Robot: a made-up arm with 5 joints.
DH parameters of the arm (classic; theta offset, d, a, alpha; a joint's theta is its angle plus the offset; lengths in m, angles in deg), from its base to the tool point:
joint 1: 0 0.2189 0 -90
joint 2: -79.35 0 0.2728 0
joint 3: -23.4 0 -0.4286 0
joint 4: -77.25 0 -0.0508 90
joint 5: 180 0.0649 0 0
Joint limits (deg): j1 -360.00..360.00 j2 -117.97..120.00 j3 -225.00..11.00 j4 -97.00..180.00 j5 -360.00..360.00
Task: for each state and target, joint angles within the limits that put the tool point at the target. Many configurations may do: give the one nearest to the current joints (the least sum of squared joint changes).
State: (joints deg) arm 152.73 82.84 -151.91 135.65 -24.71
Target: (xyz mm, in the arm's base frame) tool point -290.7 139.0 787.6
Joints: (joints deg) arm 154.44 31.98 -189.13 146.11 -24.71
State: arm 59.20 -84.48 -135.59 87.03 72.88
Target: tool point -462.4 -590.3 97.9
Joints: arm 51.93 -113.58 -157.93 73.24 72.88
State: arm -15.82 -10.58 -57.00 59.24 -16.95
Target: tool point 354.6 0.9 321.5
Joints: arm 0.15 -34.65 -32.27 72.77 -16.95
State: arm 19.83 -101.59 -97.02 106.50 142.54
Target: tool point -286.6 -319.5 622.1
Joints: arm 48.11 -103.75 -94.62 108.15 142.54
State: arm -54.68 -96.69 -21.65 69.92 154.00
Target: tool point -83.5 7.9 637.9
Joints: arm -5.40 -108.70 -42.69 66.40 154.00
